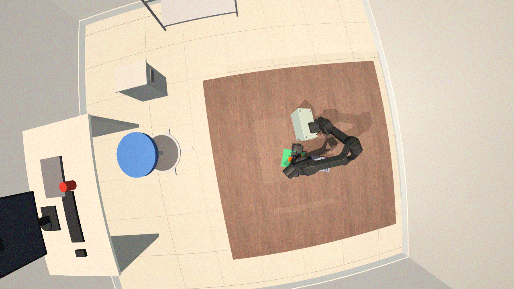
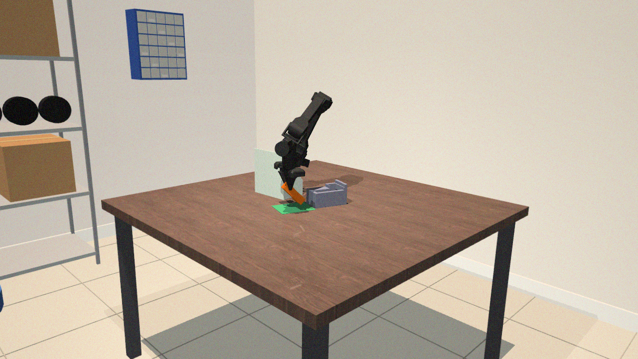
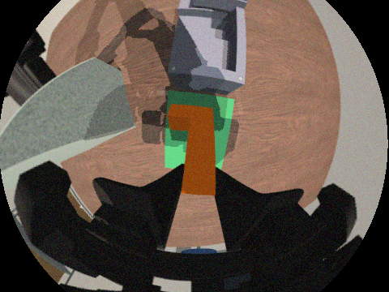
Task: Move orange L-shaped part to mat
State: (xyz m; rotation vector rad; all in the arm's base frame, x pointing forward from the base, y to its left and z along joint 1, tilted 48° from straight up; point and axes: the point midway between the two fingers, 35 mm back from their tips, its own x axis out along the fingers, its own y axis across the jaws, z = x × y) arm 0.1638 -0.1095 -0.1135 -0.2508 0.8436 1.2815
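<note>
Now: gripper tip 30 mm to the right of the orange L-shaped part and 30 mm above it. Round my gripper tip: green mat (100 mm below, 20 mm to the left, 10 mm ahead).
</note>
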